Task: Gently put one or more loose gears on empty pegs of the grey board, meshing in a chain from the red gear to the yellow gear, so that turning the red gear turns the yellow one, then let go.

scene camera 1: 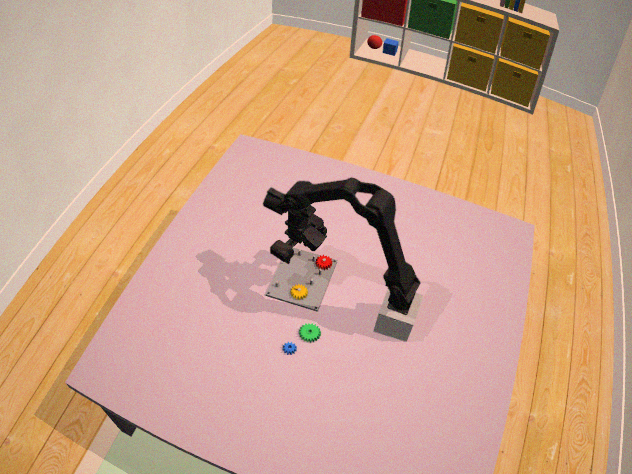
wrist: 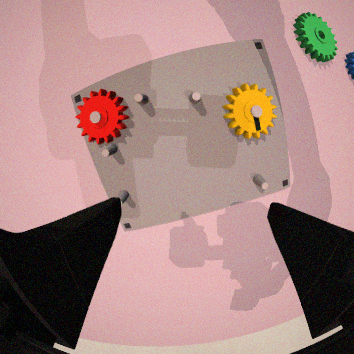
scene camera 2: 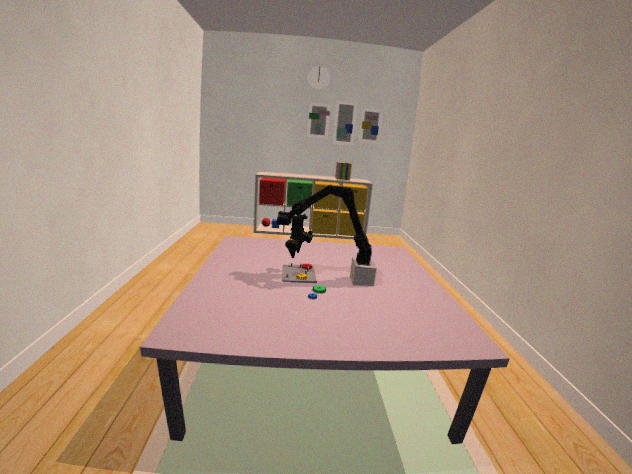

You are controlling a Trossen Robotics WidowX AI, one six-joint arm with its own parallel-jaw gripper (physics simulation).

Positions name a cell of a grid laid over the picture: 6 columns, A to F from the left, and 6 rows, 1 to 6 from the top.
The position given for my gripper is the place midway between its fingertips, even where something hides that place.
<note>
My gripper (scene camera 1: C4) is open and holds nothing. Also in view: a green gear (wrist: F1). Further things: a grey board (wrist: C3), a red gear (wrist: B2) and a yellow gear (wrist: E2).
My gripper also shows in the wrist view (wrist: D4).
</note>
